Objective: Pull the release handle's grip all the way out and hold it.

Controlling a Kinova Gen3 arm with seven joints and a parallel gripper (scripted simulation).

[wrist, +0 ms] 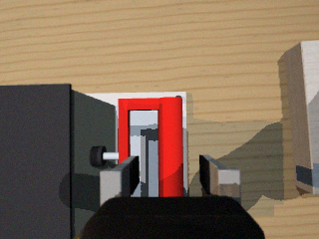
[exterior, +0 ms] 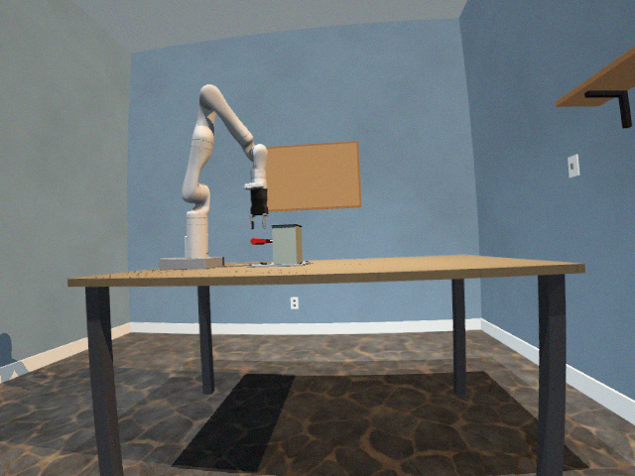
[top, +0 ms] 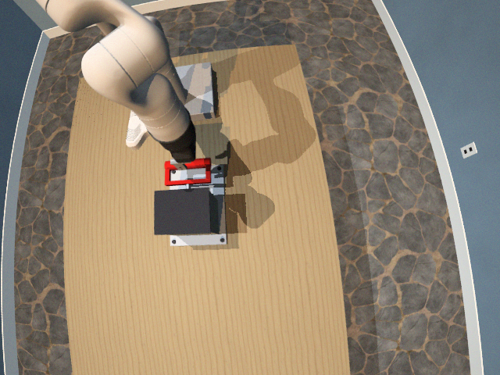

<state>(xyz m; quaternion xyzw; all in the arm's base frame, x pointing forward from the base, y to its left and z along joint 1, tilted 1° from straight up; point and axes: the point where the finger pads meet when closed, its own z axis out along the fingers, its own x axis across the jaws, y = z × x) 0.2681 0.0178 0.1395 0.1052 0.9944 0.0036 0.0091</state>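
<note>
Right now the base plate is 90 mm ahead of my hand, 20 mm to the right of it and 180 mm below it.
</note>
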